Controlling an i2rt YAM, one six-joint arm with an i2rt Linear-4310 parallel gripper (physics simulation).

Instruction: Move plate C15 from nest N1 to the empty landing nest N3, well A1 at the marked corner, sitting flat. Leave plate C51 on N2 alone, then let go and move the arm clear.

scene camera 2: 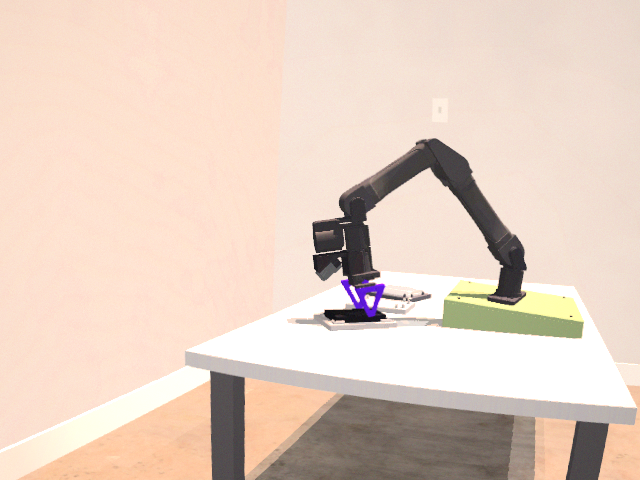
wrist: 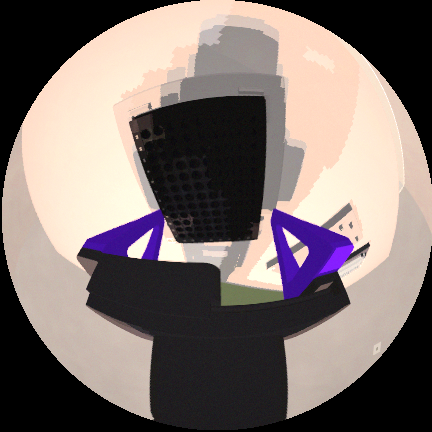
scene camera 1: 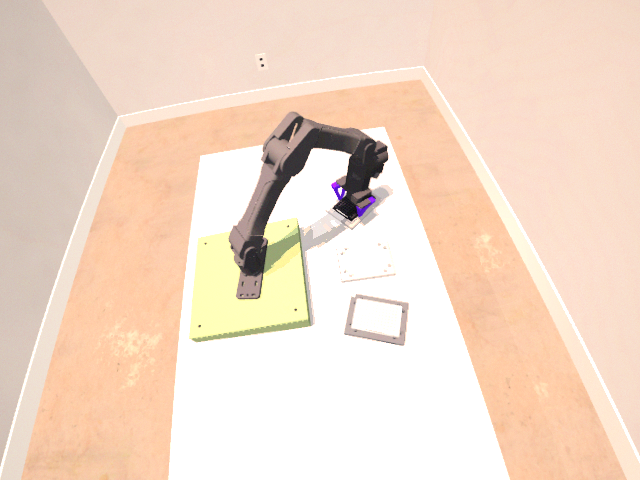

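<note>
A black well plate lies flat on a white nest at the far end of the white table. My gripper is open. Its purple fingers are lowered to plate height, one on each side of the plate's near end, and nothing is clamped between them. An empty white nest with small pegs lies beside it. A grey-framed nest holding a white plate lies beyond that one.
The arm stands on a pale green base slab left of the nests. The three nests lie in a row along the table's right side. The table's edge runs close behind the black plate.
</note>
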